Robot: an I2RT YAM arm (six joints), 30 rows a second.
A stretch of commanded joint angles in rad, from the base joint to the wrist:
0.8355 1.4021 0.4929 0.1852 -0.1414 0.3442
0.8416 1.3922 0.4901 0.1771 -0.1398 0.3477
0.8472 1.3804 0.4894 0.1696 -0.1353 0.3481
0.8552 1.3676 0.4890 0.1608 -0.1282 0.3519
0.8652 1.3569 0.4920 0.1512 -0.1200 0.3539
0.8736 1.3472 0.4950 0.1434 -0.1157 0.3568
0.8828 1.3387 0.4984 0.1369 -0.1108 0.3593
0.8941 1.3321 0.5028 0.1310 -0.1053 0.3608
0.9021 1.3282 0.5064 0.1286 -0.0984 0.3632
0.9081 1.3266 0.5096 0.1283 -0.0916 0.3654
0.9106 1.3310 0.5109 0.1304 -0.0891 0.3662
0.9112 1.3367 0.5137 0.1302 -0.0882 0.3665
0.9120 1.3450 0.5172 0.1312 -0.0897 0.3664
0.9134 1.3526 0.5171 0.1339 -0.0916 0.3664
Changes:
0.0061 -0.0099 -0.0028 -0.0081 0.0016 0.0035
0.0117 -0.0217 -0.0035 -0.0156 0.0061 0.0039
0.0197 -0.0345 -0.0039 -0.0244 0.0132 0.0077
0.0297 -0.0452 -0.0009 -0.0340 0.0214 0.0097
0.0381 -0.0549 0.0021 -0.0418 0.0257 0.0126
0.0473 -0.0634 0.0055 -0.0483 0.0306 0.0151
0.0586 -0.0700 0.0099 -0.0542 0.0361 0.0166
0.0666 -0.0739 0.0135 -0.0566 0.0430 0.0190
0.0726 -0.0755 0.0167 -0.0569 0.0498 0.0212
0.0751 -0.0711 0.0180 -0.0548 0.0523 0.0220
0.0757 -0.0654 0.0208 -0.0550 0.0532 0.0223
0.0765 -0.0571 0.0243 -0.0540 0.0517 0.0222
0.0779 -0.0495 0.0242 -0.0513 0.0498 0.0222

